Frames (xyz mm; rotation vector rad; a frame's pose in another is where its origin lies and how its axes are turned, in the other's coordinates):
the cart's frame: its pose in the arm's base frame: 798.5 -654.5 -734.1 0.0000 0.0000 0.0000
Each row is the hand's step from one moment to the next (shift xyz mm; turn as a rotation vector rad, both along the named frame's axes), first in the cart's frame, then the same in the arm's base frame.
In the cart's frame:
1: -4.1 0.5 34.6 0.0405 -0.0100 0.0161
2: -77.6 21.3 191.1 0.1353 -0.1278 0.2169
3: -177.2 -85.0 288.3 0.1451 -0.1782 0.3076
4: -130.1 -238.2 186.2 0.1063 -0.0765 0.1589
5: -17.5 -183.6 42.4 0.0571 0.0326 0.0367
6: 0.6 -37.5 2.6 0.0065 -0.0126 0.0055
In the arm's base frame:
1: -4.1 0.5 34.6 0.0405 -0.0100 0.0161
2: -77.6 21.3 191.1 0.1353 -0.1278 0.2169
3: -177.2 -85.0 288.3 0.1451 -0.1782 0.3076
4: -130.1 -238.2 186.2 0.1063 -0.0765 0.1589
5: -17.5 -183.6 42.4 0.0571 0.0326 0.0367
6: 0.6 -37.5 2.6 0.0065 -0.0126 0.0055

